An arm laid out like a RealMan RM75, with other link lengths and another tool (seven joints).
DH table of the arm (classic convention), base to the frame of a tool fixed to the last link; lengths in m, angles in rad. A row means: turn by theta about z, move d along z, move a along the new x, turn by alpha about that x. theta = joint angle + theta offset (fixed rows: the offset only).
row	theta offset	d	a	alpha
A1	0	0.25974	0	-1.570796
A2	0	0	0	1.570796
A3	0	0.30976	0	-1.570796
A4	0	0	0	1.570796
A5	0	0.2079	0	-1.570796
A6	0	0	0	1.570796
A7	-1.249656	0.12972	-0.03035	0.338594
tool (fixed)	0	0.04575	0	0
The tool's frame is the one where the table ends.
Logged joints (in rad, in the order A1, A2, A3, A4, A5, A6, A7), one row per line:
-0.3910, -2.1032, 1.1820, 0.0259, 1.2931, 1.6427, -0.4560
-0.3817, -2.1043, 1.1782, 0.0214, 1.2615, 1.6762, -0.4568
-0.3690, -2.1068, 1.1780, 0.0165, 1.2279, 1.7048, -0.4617
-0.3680, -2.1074, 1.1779, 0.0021, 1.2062, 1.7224, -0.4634
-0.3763, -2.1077, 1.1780, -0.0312, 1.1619, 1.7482, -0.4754
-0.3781, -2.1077, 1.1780, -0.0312, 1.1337, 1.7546, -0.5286
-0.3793, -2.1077, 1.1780, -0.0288, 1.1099, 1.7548, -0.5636
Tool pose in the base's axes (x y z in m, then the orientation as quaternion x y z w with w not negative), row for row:
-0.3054, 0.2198, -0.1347, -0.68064, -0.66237, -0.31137, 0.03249
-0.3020, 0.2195, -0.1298, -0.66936, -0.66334, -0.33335, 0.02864
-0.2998, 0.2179, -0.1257, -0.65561, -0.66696, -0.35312, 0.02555
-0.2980, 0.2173, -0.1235, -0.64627, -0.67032, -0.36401, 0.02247
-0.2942, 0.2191, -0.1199, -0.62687, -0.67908, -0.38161, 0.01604
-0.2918, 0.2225, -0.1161, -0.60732, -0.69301, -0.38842, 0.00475
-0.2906, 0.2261, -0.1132, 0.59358, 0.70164, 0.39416, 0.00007
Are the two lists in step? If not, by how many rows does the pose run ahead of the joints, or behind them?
They are in step.
